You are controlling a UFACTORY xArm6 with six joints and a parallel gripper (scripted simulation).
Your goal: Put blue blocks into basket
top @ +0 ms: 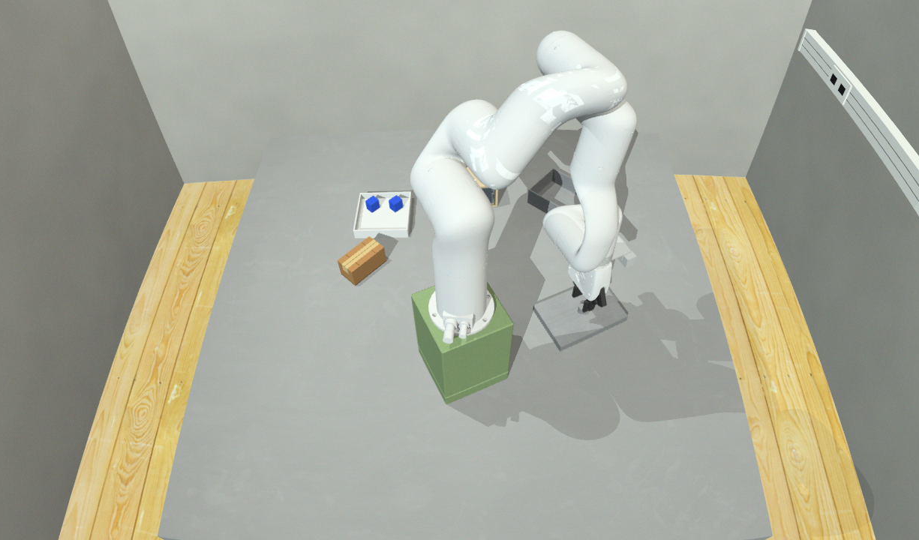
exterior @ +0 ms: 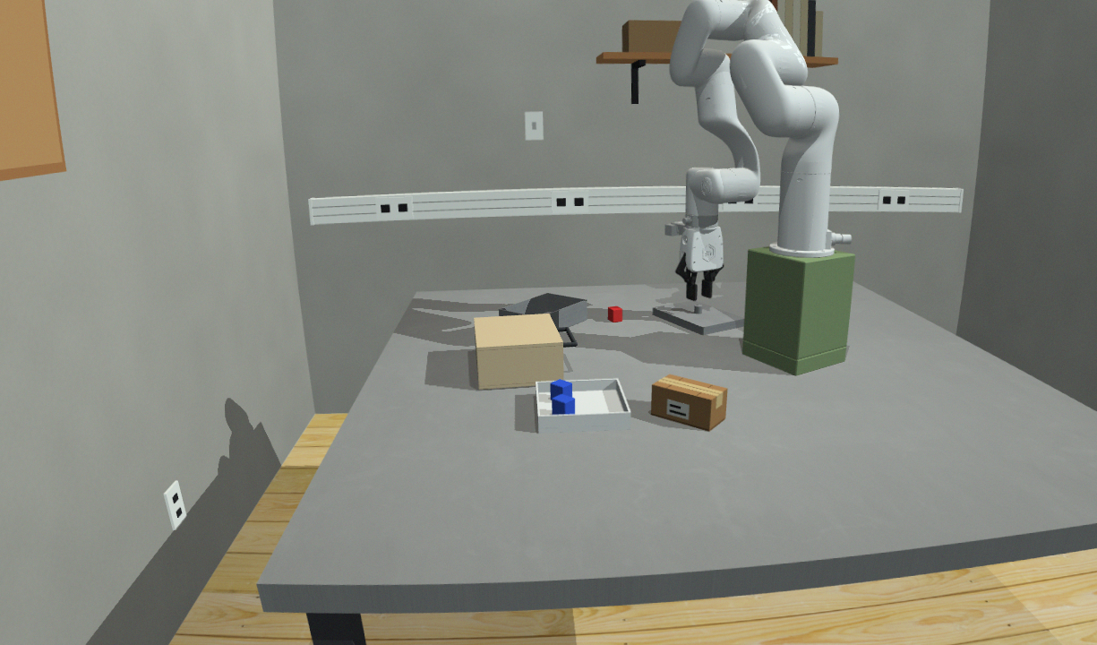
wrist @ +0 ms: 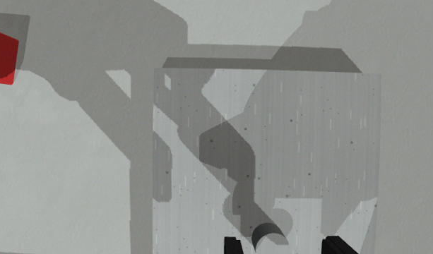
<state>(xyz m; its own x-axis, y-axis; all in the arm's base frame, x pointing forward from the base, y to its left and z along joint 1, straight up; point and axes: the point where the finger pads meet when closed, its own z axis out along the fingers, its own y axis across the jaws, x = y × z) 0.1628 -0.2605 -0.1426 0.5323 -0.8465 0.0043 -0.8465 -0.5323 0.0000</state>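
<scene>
Now: hand 60 mm above the grey metal lid. Round my hand: light wooden cabinet 380 mm ahead, 340 mm to the left, 30 mm below; dark metal box 370 mm ahead, 50 mm below, 40 mm to the left; red block 200 mm ahead, 60 mm below.
</scene>
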